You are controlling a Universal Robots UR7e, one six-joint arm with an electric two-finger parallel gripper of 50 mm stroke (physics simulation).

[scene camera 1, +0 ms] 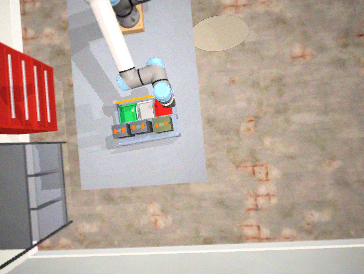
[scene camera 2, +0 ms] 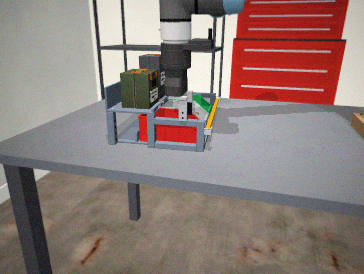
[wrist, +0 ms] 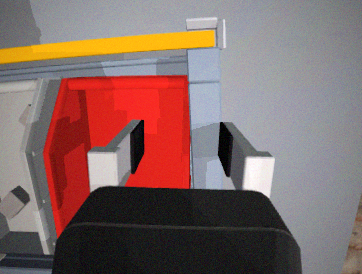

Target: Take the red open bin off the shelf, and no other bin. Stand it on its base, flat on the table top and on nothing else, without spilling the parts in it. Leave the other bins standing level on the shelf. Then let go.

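Places are measured from the arm's base along level axes (x back, y right, z up), in millimetres.
Pixels of known places: gripper, fingertip midpoint: (scene camera 2: 185, 117) (wrist: 181, 137); arm's base, link origin: (scene camera 1: 128, 17).
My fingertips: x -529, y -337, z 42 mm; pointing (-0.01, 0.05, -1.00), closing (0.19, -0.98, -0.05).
Ahead of a thing's pixels: the offset from my fingertips to its middle. Level surfaces: height alone.
The red open bin {dx -59, dy +35, dz -43 mm} (scene camera 1: 160, 108) (scene camera 2: 175, 132) (wrist: 165, 162) stands in the lower front row at one end of the shelf (scene camera 1: 150, 140) (scene camera 2: 151, 136) (wrist: 204, 105). A grey-white bin {dx -87, dy +146, dz -43 mm} (scene camera 1: 145, 110) (wrist: 14, 125) with parts stands beside it, then a green bin {dx -118, dy +254, dz -43 mm} (scene camera 1: 128, 113) (scene camera 2: 201, 103). My gripper (scene camera 2: 186, 111) (wrist: 181, 137) is open and empty, pointing down. In the wrist view one finger is over the red bin's inside and the other is beyond its side wall, by the shelf's end frame. Finger height against the rim is hard to tell. The red bin's parts are not discernible.
An olive box {dx -150, dy +11, dz +64 mm} (scene camera 1: 163, 124) (scene camera 2: 139, 89) and two dark grey boxes {dx -178, dy +126, dz +82 mm} (scene camera 1: 140, 127) {dx -210, dy +234, dz +76 mm} (scene camera 1: 120, 131) stand on the raised rear tier. A yellow rail {dx +13, dy +175, dz -26 mm} (scene camera 1: 134, 99) (scene camera 2: 213, 114) (wrist: 110, 45) runs along the shelf's front. The shelf stands on the grey table {dz -86 mm} (scene camera 1: 145, 167) (scene camera 2: 280, 155).
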